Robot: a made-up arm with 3 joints. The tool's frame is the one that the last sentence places.
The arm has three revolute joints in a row. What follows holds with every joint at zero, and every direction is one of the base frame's.
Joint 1 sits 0.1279 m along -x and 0.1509 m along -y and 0.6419 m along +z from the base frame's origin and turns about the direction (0.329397, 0.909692, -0.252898).
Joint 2 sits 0.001 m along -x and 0.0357 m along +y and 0.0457 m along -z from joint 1 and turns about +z.
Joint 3 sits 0.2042 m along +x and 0.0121 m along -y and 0.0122 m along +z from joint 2 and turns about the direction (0.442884, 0.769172, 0.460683).
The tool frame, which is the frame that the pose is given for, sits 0.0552 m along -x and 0.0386 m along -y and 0.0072 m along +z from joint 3; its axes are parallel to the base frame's.
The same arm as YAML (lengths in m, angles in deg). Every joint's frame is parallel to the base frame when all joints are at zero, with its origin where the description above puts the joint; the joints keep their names.
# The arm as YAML. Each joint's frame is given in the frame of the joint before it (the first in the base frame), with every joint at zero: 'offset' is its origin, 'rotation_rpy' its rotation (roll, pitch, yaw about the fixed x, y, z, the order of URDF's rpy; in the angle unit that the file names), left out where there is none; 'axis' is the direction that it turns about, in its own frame. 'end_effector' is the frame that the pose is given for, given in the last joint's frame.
length_unit: m
angle_unit: deg
chain:
  - id: joint 1
    offset: [-0.1279, -0.1509, 0.6419]
    axis: [0.329397, 0.909692, -0.252898]
  - id: joint 2
    offset: [-0.001, 0.0357, -0.0457]
    axis: [0.0, 0.0, 1.0]
  - id: joint 3
    offset: [0.2042, -0.0121, 0.0122]
    axis: [0.442884, 0.769172, 0.460683]
end_effector:
  offset: [-0.0552, -0.0386, 0.0072]

